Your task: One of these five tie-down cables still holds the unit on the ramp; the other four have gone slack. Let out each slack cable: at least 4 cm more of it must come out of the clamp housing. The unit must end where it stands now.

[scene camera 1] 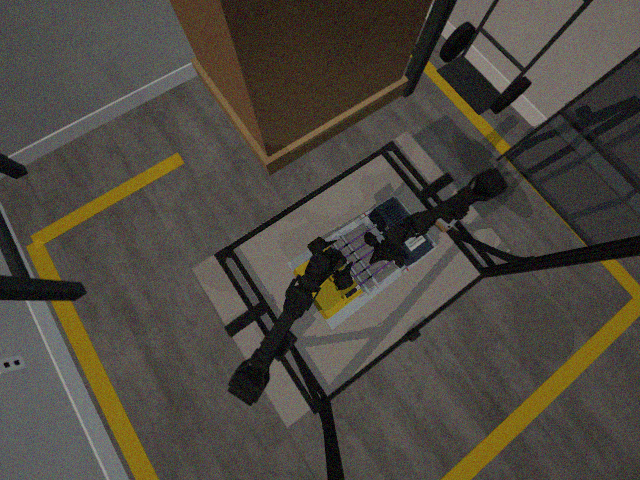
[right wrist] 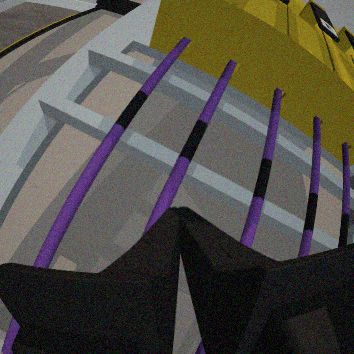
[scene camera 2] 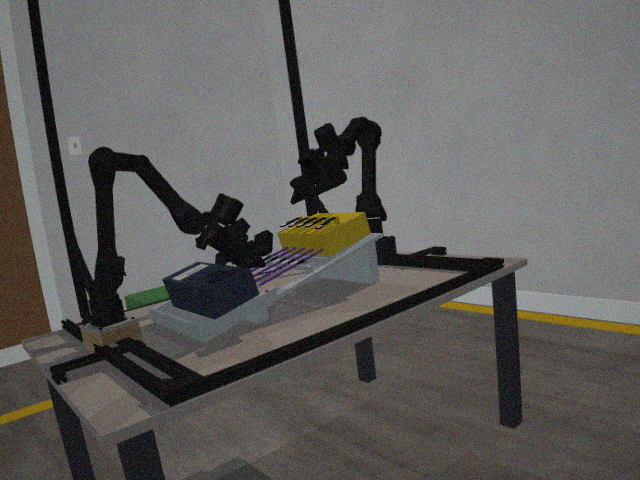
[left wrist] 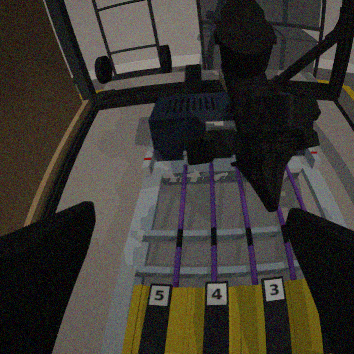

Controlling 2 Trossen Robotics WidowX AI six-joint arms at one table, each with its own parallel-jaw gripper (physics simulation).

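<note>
The dark blue unit (scene camera 1: pixel 388 210) (scene camera 2: pixel 209 286) (left wrist: pixel 167 137) sits at the low end of the grey ramp (scene camera 2: pixel 351 264). The yellow clamp housing (scene camera 1: pixel 330 304) (scene camera 2: pixel 354 232) (left wrist: pixel 190 320) (right wrist: pixel 225 37) is at the high end; labels 3, 4 and 5 show in the left wrist view. Five purple cables with black bands run between them; all look straight. My right gripper (scene camera 2: pixel 261 263) (left wrist: pixel 272 210) (right wrist: pixel 177 216) is shut and empty, its tip close to the second cable from the left (right wrist: pixel 165 197) in its wrist view. My left gripper (left wrist: pixel 195 216) is open and empty above the housing. The cables' unit ends are partly hidden.
Grey crossbars (right wrist: pixel 225 182) of the ramp pass under the cables. A black frame (scene camera 2: pixel 310 343) borders the table top. A green object (scene camera 2: pixel 147 298) lies behind the unit. In scene camera 1, a brown cabinet (scene camera 1: pixel 330 77) stands above the table and a hand truck (scene camera 1: pixel 501 49) is at the top right.
</note>
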